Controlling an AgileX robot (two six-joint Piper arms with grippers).
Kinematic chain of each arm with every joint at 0, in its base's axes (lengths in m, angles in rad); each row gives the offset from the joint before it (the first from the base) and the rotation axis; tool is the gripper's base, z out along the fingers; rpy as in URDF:
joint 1: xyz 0 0 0.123 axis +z
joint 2: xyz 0 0 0 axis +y
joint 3: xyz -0.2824 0 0.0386 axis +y
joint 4: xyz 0.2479 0 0.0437 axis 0.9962 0 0.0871
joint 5: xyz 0 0 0 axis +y
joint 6: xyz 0.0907 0 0.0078 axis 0.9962 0 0.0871
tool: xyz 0 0 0 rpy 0 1.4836 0
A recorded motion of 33 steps. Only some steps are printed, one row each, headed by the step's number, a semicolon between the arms.
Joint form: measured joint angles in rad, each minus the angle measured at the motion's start. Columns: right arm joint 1, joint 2, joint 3, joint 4, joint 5, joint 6; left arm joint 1, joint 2, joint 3, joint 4, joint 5, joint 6.
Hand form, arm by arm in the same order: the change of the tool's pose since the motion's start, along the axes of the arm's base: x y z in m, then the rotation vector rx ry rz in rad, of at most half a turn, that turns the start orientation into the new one. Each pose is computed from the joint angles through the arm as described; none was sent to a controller.
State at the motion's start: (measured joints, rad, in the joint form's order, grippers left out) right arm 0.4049 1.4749 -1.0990 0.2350 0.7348 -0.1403; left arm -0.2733 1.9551 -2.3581 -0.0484 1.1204 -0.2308
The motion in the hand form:
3: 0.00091 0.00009 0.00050 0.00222 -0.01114 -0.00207; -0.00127 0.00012 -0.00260 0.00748 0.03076 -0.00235
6: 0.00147 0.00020 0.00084 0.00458 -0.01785 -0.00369; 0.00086 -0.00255 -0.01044 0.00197 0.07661 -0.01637
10: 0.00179 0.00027 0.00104 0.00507 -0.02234 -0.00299; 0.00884 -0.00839 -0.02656 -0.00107 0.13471 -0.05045
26: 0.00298 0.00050 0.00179 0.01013 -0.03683 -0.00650; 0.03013 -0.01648 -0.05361 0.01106 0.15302 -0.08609
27: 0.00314 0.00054 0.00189 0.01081 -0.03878 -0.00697; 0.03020 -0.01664 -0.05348 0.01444 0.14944 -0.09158
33: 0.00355 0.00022 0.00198 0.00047 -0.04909 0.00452; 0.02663 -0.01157 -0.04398 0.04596 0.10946 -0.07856
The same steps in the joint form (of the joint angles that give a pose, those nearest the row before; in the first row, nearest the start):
3: 0.0000 0.0000 0.0000 -0.0017 -0.0114 0.0000; 0.0000 0.0019 -0.0016 -0.0021 0.0315 0.0000
6: 0.0000 0.0000 0.0000 -0.0016 -0.0187 0.0000; 0.0000 0.0157 -0.0017 -0.0252 0.0605 0.0023
10: 0.0000 0.0000 0.0000 -0.0017 -0.0228 -0.0019; 0.0000 0.0502 -0.0017 -0.0654 0.0830 0.0235
26: 0.0000 0.0000 0.0000 -0.0016 -0.0386 -0.0020; 0.0000 0.1213 -0.0089 -0.0920 0.0439 0.0674
27: 0.0000 0.0000 0.0000 -0.0017 -0.0407 -0.0019; 0.0000 0.1213 -0.0088 -0.0937 0.0421 0.0750
33: 0.0000 0.0000 0.0000 -0.0086 -0.0444 -0.0143; 0.0018 0.1014 -0.0090 -0.0568 0.0314 0.0846

